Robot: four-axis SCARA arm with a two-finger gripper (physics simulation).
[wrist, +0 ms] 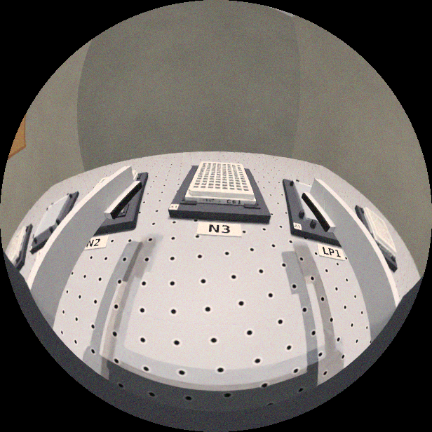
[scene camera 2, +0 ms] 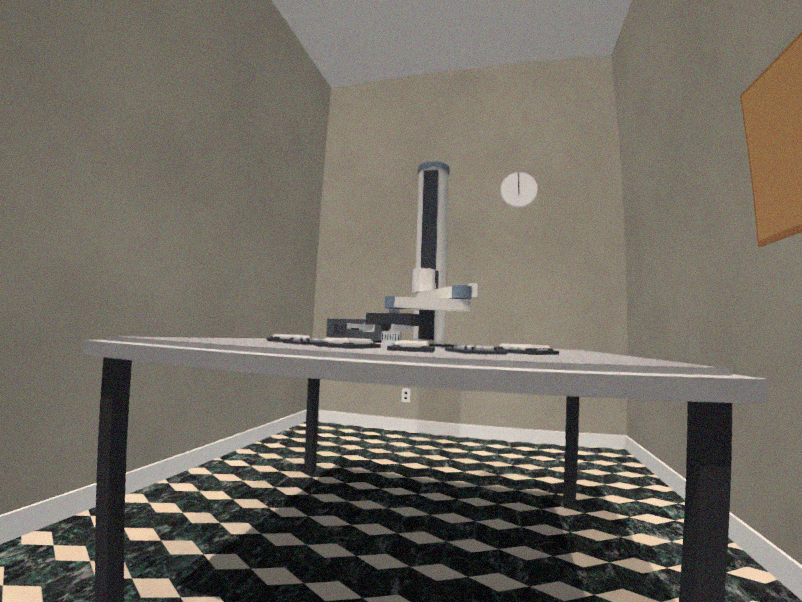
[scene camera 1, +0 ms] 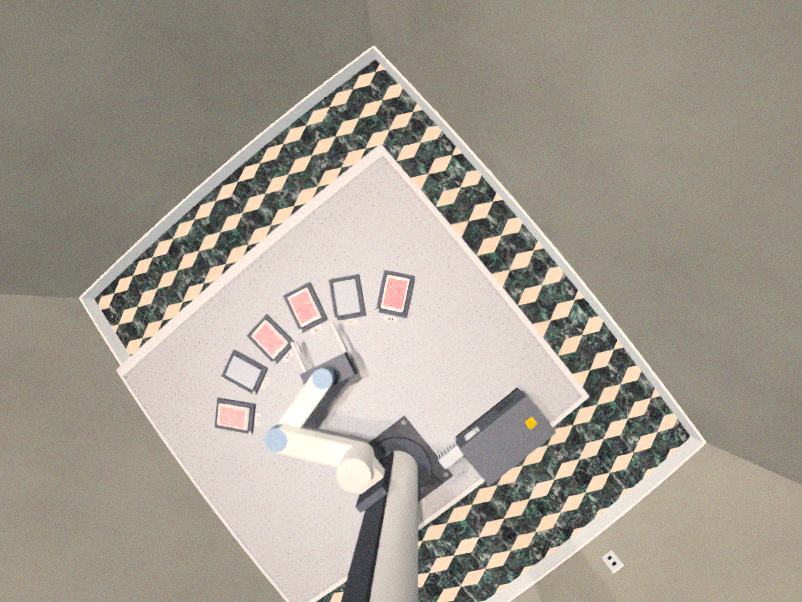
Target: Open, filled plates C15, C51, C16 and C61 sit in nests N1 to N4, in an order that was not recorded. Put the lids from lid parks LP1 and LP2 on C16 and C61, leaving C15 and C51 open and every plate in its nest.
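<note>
My gripper is open and empty, with its fingers pointing towards nest N3. In the wrist view, a white plate marked C61 sits open in the dark nest N3. The lid park LP1, to its right, holds a pale lid. The left finger partly hides nest N2 and its open plate. Further left, LP2 holds another pale lid. Open plates also sit in N1 and N4; their codes are not readable.
The six stations form an arc on the perforated table. The arm's column stands on the inner side of the arc. A dark control box sits beside its base at the table edge.
</note>
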